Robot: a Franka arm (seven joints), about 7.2 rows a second.
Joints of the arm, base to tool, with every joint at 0 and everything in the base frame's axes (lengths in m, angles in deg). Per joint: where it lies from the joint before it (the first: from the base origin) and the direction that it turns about. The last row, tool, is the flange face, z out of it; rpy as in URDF.
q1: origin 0 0 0.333 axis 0 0 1
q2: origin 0 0 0 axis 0 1 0
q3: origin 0 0 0.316 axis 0 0 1
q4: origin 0.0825 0 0 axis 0 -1 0
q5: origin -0.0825 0 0.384 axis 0 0 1
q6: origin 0 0 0 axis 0 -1 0
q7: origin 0.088 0 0 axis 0 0 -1
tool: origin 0 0 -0.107 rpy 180 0 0
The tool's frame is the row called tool.
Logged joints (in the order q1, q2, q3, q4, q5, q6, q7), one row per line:
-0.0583 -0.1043 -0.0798 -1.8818 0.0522 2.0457 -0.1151
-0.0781 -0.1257 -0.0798 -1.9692 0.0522 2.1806 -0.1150
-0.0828 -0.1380 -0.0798 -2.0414 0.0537 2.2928 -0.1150
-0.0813 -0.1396 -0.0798 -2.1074 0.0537 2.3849 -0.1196
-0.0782 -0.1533 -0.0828 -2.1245 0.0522 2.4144 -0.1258
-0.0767 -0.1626 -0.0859 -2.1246 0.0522 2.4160 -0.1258
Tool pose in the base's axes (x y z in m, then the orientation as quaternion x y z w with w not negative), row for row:
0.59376 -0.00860 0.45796 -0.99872 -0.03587 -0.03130 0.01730
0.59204 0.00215 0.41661 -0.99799 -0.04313 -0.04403 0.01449
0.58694 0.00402 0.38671 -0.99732 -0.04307 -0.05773 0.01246
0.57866 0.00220 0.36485 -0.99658 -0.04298 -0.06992 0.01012
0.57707 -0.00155 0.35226 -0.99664 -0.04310 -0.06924 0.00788
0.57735 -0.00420 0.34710 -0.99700 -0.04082 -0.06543 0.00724
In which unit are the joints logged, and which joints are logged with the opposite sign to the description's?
The joints are logged in radians. Opposite sign: q1, q2.
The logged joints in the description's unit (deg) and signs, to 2 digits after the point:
3.34 5.98 -4.57 -107.82 2.99 117.21 -6.59
4.47 7.20 -4.57 -112.83 2.99 124.94 -6.59
4.74 7.91 -4.57 -116.96 3.08 131.37 -6.59
4.66 8.00 -4.57 -120.75 3.08 136.64 -6.85
4.48 8.78 -4.74 -121.72 2.99 138.33 -7.21
4.39 9.32 -4.92 -121.73 2.99 138.43 -7.21

